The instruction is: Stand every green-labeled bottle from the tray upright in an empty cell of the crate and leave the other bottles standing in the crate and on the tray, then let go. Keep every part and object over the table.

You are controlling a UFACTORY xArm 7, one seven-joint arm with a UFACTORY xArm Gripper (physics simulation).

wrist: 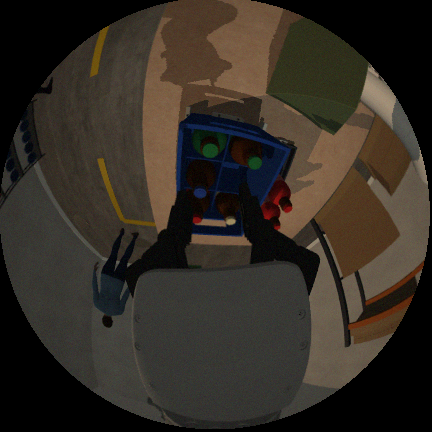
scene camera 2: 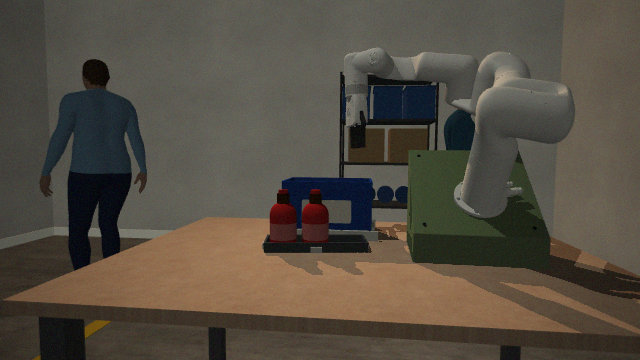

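Seen in the pictures: gripper, between the fingertips: (wrist: 213,196) (scene camera 2: 358,147); arm's base, origin of its link: (scene camera 2: 479,198).
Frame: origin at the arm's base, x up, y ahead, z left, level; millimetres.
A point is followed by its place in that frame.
Observation:
My gripper (scene camera 2: 358,146) @[z -302, x 130, y 282 mm] (wrist: 213,196) @[z -302, x 130, y 282 mm] is partly open and empty, pointing down above the blue crate (scene camera 2: 362,205) @[z -168, x -43, y 278 mm] (wrist: 180,160) @[z -349, x 27, y 295 mm]. In the wrist view, a green-capped bottle (wrist: 210,149) @[z -301, x 15, y 279 mm] with green on its body and another green-capped bottle (wrist: 254,163) @[z -219, x 15, y 297 mm] stand in the crate's far row. A blue-capped bottle (wrist: 200,174) @[z -316, x -24, y 353 mm], a red-capped bottle (wrist: 197,219) @[z -321, x 15, y 460 mm] and a white-capped bottle (wrist: 228,203) @[z -239, x -27, y 442 mm] stand nearer. The middle cell beside the blue-capped bottle looks empty. Two red bottles (scene camera 2: 283,220) @[z -34, x -66, y 501 mm] (scene camera 2: 315,220) @[z -38, x -66, y 416 mm] (wrist: 280,190) @[z -92, x -36, y 392 mm] (wrist: 270,210) @[z -88, x -39, y 478 mm] stand on the black tray (scene camera 2: 350,247) @[z -27, x -135, y 323 mm]; no green label shows there. Crate labels are mostly hidden.
The green base block (scene camera 2: 450,247) @[z 73, x -108, y 95 mm] (wrist: 320,65) @[z -153, x 35, y 75 mm] carries the arm at the right of the wooden table (scene camera 2: 200,280) @[z 203, x -148, y 645 mm]. The tray is close to the crate. A shelf rack (scene camera 2: 390,121) and a person (scene camera 2: 102,132) are beyond the table.

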